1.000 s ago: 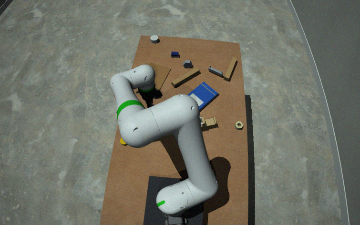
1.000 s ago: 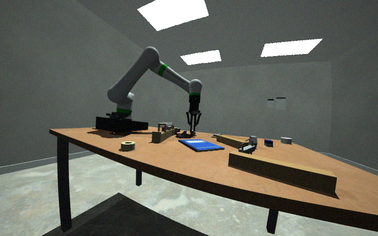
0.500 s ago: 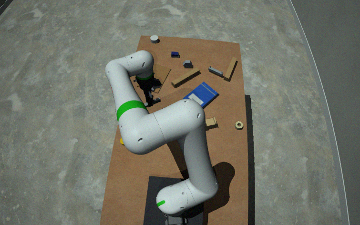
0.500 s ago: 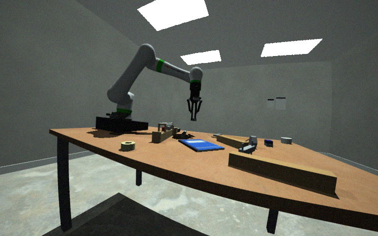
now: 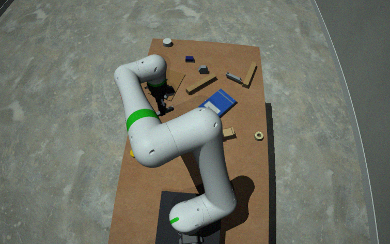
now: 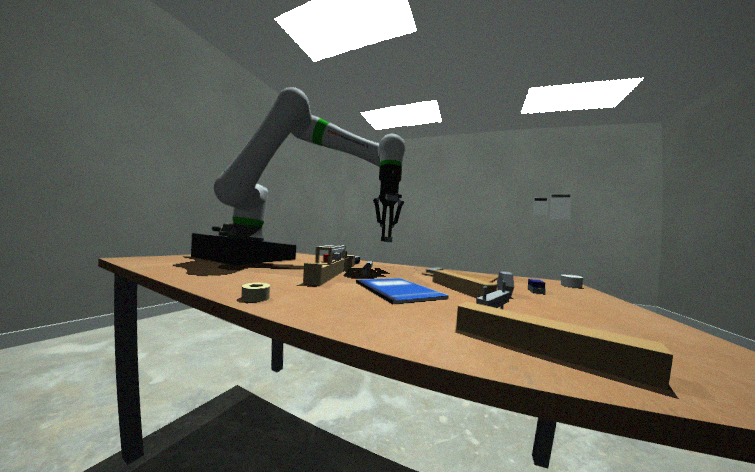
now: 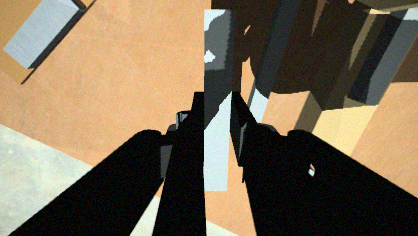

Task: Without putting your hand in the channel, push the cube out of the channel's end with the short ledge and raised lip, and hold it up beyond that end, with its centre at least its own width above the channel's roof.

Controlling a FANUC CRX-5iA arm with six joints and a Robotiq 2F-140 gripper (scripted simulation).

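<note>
Now: the wooden channel 23 cm to the right of my hand, 13 cm behind it and 9 cm below it. From my hand the other things lie so: short grey bar 15 cm behind, 12 cm to the right, 10 cm below; then yellow disc 19 cm behind, 18 cm to the left, 14 cm below; then thin pale grey stick 3 cm below.
</note>
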